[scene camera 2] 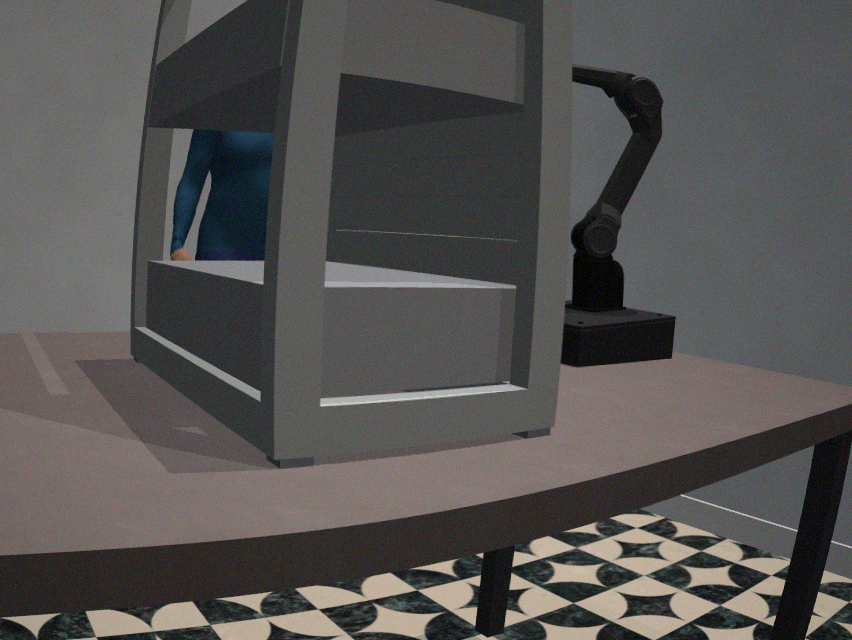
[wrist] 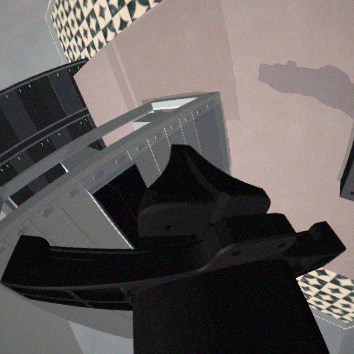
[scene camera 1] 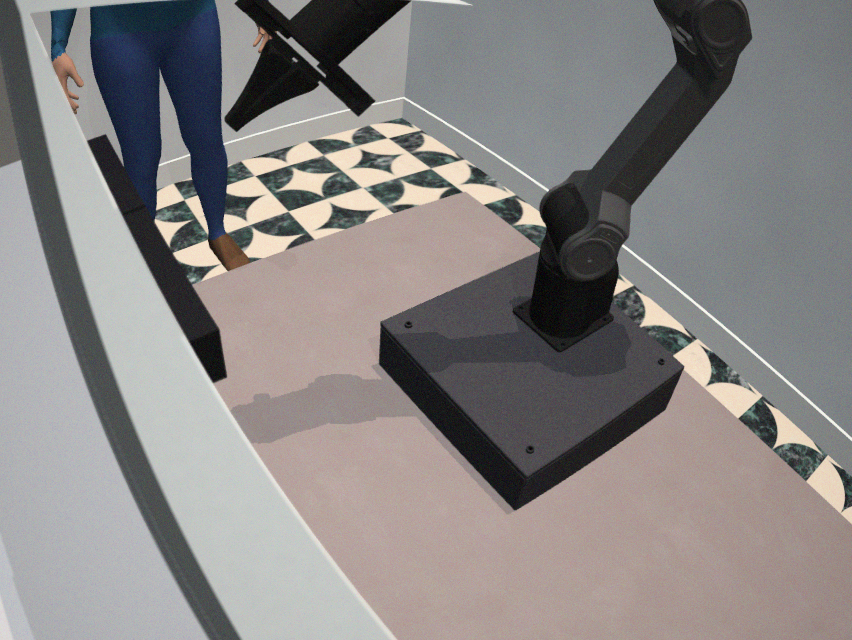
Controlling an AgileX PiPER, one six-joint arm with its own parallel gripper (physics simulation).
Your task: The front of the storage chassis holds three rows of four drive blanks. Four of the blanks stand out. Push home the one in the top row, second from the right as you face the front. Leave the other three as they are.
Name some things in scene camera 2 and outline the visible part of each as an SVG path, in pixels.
A grey rack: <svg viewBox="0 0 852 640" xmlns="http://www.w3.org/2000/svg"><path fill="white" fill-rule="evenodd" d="M161 0L147 92L135 207L131 280L131 355L134 357L134 360L137 363L144 364L208 414L265 453L267 460L279 469L314 466L314 457L396 449L504 434L514 434L526 439L550 435L551 427L555 427L568 264L572 152L572 0L247 0L187 43L185 43L192 0ZM408 392L320 398L320 395L395 390ZM174 128L274 133L264 261L163 261L167 191Z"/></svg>
